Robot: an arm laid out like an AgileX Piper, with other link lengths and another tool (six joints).
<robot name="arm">
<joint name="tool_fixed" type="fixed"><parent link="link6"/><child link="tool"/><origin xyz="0.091 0 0.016" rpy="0.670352 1.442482 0.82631"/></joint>
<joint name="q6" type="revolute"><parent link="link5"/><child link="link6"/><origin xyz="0.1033 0 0.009" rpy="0 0 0"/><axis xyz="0.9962 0 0.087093"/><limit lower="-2.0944" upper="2.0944"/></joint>
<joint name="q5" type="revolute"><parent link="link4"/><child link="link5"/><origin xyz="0 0 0" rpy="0 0 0"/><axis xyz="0 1 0"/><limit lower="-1.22" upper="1.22"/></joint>
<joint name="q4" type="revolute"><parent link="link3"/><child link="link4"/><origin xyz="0.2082 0 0.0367" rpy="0 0 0"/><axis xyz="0.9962 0 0.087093"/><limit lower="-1.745" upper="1.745"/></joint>
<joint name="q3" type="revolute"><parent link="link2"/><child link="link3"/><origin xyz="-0.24 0 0.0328" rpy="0 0 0"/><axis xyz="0 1 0"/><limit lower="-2.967" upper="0"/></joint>
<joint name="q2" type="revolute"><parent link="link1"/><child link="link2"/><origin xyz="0 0 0" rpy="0 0 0"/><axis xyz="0 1 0"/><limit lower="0" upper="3.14"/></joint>
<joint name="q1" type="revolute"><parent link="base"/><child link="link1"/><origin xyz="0 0 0.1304" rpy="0 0 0"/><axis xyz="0 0 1"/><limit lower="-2.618" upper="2.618"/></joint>
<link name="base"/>
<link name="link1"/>
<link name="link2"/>
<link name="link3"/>
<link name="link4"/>
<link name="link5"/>
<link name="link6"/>
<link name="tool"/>
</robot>
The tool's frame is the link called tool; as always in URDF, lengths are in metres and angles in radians.
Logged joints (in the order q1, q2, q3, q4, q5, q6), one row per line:
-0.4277 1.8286 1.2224 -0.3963 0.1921 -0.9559
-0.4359 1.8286 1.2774 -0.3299 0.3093 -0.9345
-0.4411 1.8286 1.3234 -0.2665 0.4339 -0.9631
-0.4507 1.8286 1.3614 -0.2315 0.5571 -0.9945
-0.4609 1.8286 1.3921 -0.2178 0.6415 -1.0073
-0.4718 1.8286 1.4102 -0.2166 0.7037 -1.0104
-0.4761 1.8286 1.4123 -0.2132 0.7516 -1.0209
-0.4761 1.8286 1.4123 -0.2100 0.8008 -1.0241
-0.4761 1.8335 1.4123 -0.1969 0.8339 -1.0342
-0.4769 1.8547 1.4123 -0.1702 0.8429 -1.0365
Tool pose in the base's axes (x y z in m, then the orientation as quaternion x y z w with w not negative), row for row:
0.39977 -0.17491 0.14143 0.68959 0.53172 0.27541 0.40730
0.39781 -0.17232 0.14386 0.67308 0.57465 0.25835 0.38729
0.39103 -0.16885 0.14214 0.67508 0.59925 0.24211 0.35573
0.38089 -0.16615 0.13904 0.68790 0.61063 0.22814 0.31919
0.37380 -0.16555 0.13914 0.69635 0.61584 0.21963 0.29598
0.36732 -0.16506 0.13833 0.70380 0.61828 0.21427 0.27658
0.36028 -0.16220 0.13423 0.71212 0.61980 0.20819 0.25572
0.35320 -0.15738 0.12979 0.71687 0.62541 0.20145 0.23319
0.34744 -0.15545 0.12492 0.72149 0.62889 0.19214 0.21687
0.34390 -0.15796 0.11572 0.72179 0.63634 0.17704 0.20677
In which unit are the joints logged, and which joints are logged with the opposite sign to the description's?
The joints are logged in radians. Opposite sign: q3, q4, q6.
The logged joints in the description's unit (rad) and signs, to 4 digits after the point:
-0.4277 1.8286 -1.2224 0.3963 0.1921 0.9559
-0.4359 1.8286 -1.2774 0.3299 0.3093 0.9345
-0.4411 1.8286 -1.3234 0.2665 0.4339 0.9631
-0.4507 1.8286 -1.3614 0.2315 0.5571 0.9945
-0.4609 1.8286 -1.3921 0.2178 0.6415 1.0073
-0.4718 1.8286 -1.4102 0.2166 0.7037 1.0104
-0.4761 1.8286 -1.4123 0.2132 0.7516 1.0209
-0.4761 1.8286 -1.4123 0.2100 0.8008 1.0241
-0.4761 1.8335 -1.4123 0.1969 0.8339 1.0342
-0.4769 1.8547 -1.4123 0.1702 0.8429 1.0365

